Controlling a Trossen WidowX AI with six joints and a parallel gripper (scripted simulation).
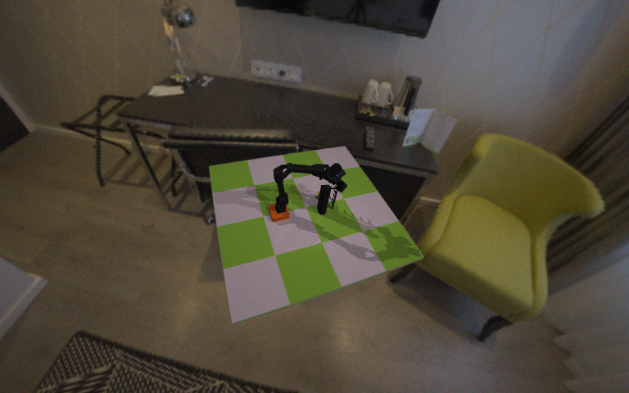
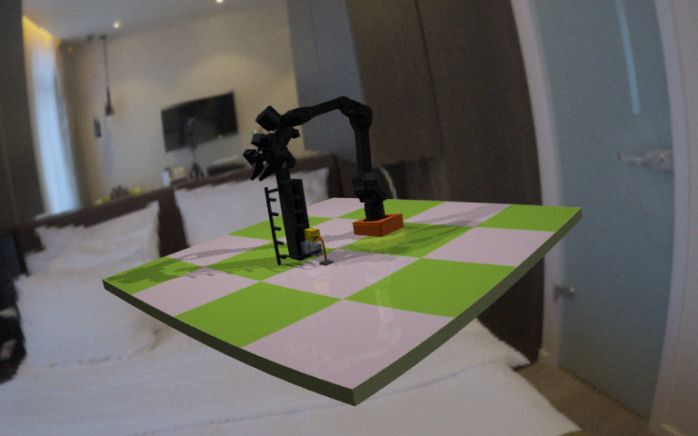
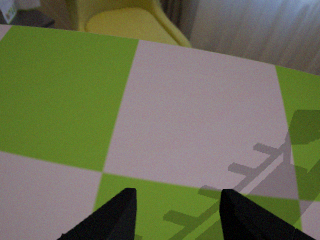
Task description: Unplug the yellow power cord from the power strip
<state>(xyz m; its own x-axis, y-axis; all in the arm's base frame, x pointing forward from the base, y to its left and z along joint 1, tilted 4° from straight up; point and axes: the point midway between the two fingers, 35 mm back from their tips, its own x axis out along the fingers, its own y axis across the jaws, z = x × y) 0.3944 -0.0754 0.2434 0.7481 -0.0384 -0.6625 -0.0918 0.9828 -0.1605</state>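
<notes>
The yellow plug lies 100 mm behind my gripper tip, 90 mm to the left of it and 180 mm below it.
</notes>
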